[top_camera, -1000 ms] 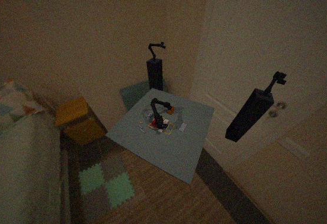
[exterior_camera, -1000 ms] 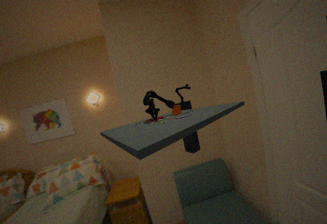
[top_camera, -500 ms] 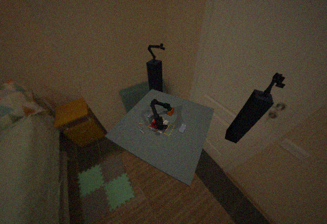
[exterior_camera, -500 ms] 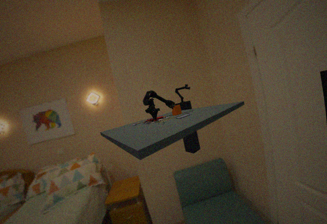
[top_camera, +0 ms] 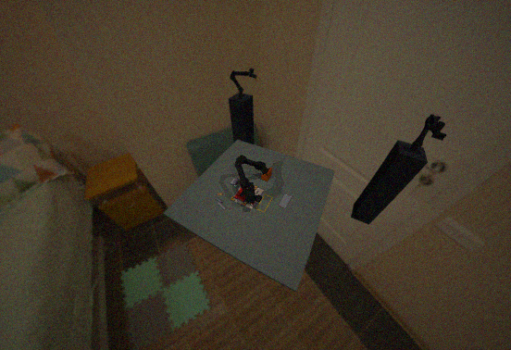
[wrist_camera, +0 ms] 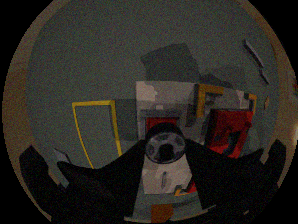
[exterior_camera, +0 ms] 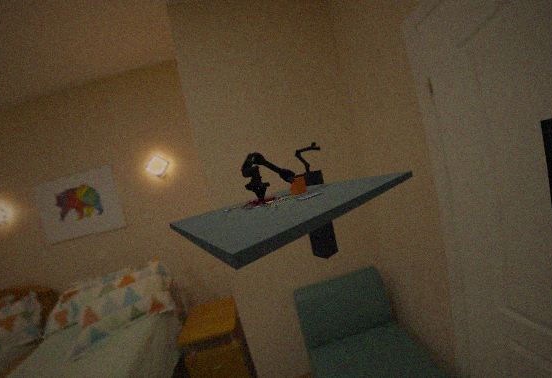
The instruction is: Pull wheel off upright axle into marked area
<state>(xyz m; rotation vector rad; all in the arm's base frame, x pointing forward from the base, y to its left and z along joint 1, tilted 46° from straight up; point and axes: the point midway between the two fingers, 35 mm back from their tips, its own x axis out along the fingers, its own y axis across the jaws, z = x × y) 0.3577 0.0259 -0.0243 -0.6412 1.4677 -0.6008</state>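
My gripper tip is right at the small grey wheel. The rest, counted from my gripper tip: pale base plate 100 mm to the right, 50 mm behind, 30 mm below.
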